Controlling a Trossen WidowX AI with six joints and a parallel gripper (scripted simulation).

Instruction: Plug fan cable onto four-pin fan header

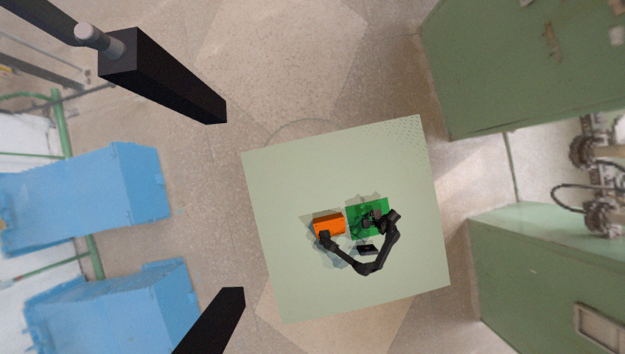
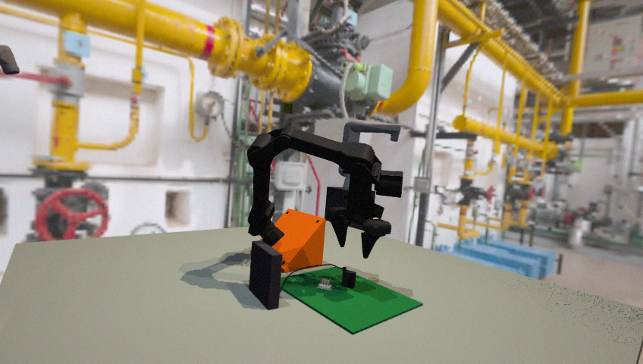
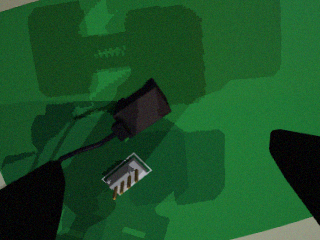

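My gripper tip is 1 cm past the dark fan plug and 8 cm above it. Round my gripper tip: four-pin fan header 3 cm behind, 6 cm to the right, 10 cm below; black fan 3 cm behind, 22 cm to the right, 4 cm below; green board 1 cm ahead, 3 cm to the right, 11 cm below.
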